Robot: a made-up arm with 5 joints. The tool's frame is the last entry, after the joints.
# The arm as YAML. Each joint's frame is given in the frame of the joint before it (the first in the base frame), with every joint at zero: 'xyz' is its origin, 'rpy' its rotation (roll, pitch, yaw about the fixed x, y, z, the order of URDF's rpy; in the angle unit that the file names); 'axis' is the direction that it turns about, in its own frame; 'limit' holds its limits. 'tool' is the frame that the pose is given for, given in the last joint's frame.
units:
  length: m
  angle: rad
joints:
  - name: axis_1
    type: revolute
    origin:
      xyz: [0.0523, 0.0, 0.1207]
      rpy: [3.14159, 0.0, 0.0]
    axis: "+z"
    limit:
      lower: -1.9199
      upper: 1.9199
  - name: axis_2
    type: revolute
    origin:
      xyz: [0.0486, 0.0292, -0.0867]
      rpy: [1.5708, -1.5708, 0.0]
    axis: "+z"
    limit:
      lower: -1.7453
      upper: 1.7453
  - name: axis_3
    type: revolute
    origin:
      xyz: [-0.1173, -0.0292, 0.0]
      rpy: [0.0, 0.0, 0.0]
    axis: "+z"
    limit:
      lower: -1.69
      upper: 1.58
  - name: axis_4
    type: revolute
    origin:
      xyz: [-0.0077, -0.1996, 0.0]
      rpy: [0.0, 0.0, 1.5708]
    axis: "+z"
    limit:
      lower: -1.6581
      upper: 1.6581
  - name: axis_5
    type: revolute
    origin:
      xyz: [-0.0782, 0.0, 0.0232]
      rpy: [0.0, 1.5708, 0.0]
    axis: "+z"
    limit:
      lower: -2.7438
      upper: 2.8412
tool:
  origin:
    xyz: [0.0, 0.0, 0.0]
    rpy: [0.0, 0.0, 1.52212]
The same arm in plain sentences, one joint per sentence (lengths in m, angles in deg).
The arm has five revolute joints in a row. What follows holds with every joint at zero, and every direction is one of the base frame's.
Joint 1 lies 0.0523 m along +x and 0.1207 m along +z from the base frame's origin and turns about -z, from -110 to 110 deg.
Joint 2 lies 0.0486 m along +x and 0.0292 m along -y and 0.0867 m along +z from joint 1 and turns about +y, from -100 to 100 deg.
Joint 3 lies 0.0292 m along +x and 0.1173 m along +z from joint 2 and turns about +y, from -96.83 to 90.53 deg.
Joint 4 lies 0.1996 m along +x and 0.0077 m along +z from joint 3 and turns about +y, from -95 to 95 deg.
Joint 5 lies 0.0782 m along +x and 0.0232 m along +y from joint 4 and turns about -x, from -157.21 to 162.79 deg.
The tool frame, which is the frame that the pose is given for, lies at the same point as joint 5; its axes are the base frame's turned by roll 89.99, pitch -87.21 and yaw -89.99 deg (as in URDF: about the fixed x, then y, then z).

